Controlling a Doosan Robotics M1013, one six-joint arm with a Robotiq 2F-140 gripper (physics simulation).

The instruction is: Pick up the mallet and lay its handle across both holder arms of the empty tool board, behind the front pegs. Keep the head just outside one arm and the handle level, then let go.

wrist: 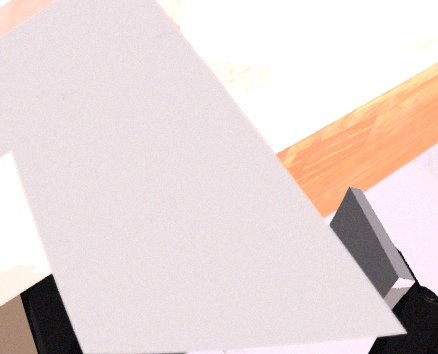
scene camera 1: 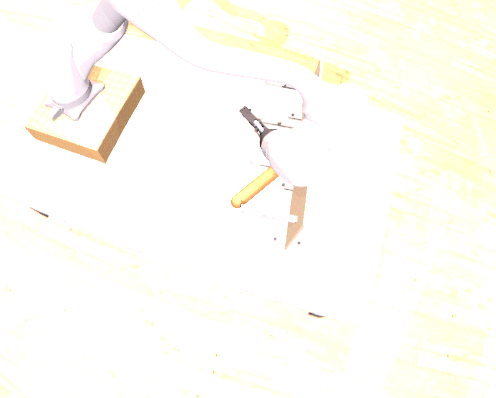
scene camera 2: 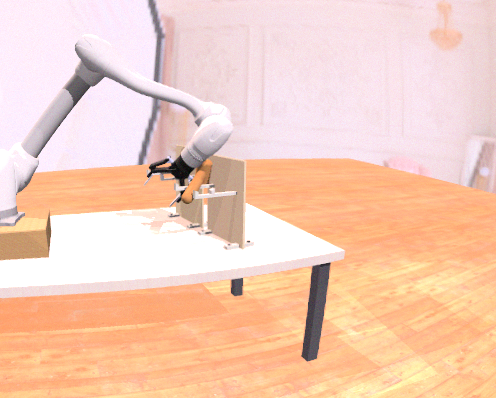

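Pixels of known places: gripper, fingertip midpoint: point(scene camera 2: 157, 194); arm's base, origin of the base link: point(scene camera 1: 74, 95) point(scene camera 2: 1, 221).
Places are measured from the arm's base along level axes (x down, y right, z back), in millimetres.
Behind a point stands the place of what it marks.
The orange mallet point(scene camera 1: 255, 188) {x -119, y 54, z -789 mm} point(scene camera 2: 195, 187) {x -114, y 57, z -793 mm} is beside the arm's wrist. Its handle slants, with the rounded end low in scene camera 2; its head is mostly hidden behind the arm. The handle end is near the front holder arm point(scene camera 2: 222, 194) {x -95, y 97, z -879 mm} of the right tool board point(scene camera 1: 298, 207) {x -95, y 36, z -921 mm} point(scene camera 2: 227, 172) {x -156, y 16, z -915 mm}; contact is unclear. A second tool board point(scene camera 2: 194, 212) {x 45, y -230, z -835 mm} stands to its left. My black gripper point(scene camera 2: 159, 193) {x -49, y -169, z -676 mm} is open, just left of the mallet, with nothing between its fingers. In the wrist view a large pale grey surface hides much of the fingers' surroundings.
The white table point(scene camera 1: 175, 215) {x 96, y 187, z -572 mm} point(scene camera 2: 125, 267) {x 97, y 248, z -531 mm} carries both boards, fixed by small feet point(scene camera 2: 230, 246) {x 86, y 111, z -906 mm}. The robot base stands on a wooden block point(scene camera 1: 122, 117) {x 39, y -23, z -210 mm} point(scene camera 2: 25, 242) {x 37, y 162, z -153 mm} at the left. The robot's forearm point(scene camera 1: 295, 150) {x -352, y 21, z -852 mm} point(scene camera 2: 212, 132) {x -302, y 67, z -847 mm} hangs close over the boards.
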